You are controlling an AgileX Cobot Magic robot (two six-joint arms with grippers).
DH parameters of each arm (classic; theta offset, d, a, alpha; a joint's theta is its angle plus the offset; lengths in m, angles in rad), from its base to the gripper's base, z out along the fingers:
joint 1: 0 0.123 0 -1.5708
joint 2: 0.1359 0 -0.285 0
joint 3: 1.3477 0 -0.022 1.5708
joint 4: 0 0.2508 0 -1.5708
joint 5: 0 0 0.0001 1.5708
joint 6: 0 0.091 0 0
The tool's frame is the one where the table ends.
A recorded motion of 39 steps. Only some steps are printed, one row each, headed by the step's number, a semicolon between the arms.
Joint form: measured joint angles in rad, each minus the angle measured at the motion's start. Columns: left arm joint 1, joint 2, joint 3, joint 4, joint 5, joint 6; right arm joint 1, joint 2, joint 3, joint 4, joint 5, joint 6.
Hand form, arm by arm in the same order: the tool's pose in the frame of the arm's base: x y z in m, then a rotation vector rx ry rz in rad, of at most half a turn. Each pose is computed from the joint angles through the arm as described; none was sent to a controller.
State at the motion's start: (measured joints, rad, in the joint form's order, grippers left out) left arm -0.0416 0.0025 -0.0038 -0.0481 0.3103 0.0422; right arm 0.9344 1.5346 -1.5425 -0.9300 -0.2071 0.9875
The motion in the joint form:
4: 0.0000 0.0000 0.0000 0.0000 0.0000 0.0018; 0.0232 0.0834 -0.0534 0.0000 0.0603 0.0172
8: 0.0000 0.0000 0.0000 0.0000 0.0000 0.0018; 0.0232 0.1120 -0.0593 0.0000 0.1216 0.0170
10: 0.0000 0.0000 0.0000 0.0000 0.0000 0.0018; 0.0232 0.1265 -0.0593 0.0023 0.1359 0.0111
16: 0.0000 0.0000 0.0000 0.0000 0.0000 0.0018; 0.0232 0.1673 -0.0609 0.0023 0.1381 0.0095
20: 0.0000 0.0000 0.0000 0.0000 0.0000 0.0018; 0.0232 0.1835 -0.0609 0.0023 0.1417 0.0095
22: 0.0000 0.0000 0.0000 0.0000 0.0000 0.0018; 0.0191 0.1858 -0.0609 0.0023 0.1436 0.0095
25: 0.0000 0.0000 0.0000 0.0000 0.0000 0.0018; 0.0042 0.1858 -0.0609 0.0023 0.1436 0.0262
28: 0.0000 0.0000 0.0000 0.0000 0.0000 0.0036; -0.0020 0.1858 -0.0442 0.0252 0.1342 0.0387
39: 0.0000 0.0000 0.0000 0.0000 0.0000 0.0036; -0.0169 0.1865 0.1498 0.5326 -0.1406 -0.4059
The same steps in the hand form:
4: 0.0542 -0.0036 0.1863 0.0462 1.7919 -0.0443; 0.2158 0.3251 0.4552 -0.7220 1.2988 0.9330
8: 0.0542 -0.0036 0.1863 0.0462 1.7919 -0.0443; 0.2251 0.3306 0.4427 -0.7094 1.3684 0.8819
10: 0.0542 -0.0036 0.1863 0.0462 1.7919 -0.0443; 0.2287 0.3339 0.4361 -0.7125 1.3913 0.8645
16: 0.0542 -0.0036 0.1863 0.0462 1.7919 -0.0443; 0.2360 0.3439 0.4197 -0.7295 1.4289 0.8512
20: 0.0542 -0.0036 0.1863 0.0462 1.7919 -0.0443; 0.2389 0.3477 0.4127 -0.7351 1.4468 0.8440
22: 0.0542 -0.0036 0.1863 0.0462 1.7919 -0.0443; 0.2409 0.3472 0.4117 -0.7322 1.4515 0.8387
25: 0.0542 -0.0036 0.1863 0.0462 1.7919 -0.0443; 0.2460 0.3435 0.4117 -0.7093 1.4631 0.8401
28: 0.0542 -0.0036 0.1863 0.0478 1.7918 -0.0430; 0.2478 0.3425 0.4066 -0.6890 1.4886 0.8649
39: 0.0542 -0.0036 0.1863 0.0478 1.7918 -0.0430; 0.2453 0.3401 0.3651 -0.6526 1.4320 0.9948

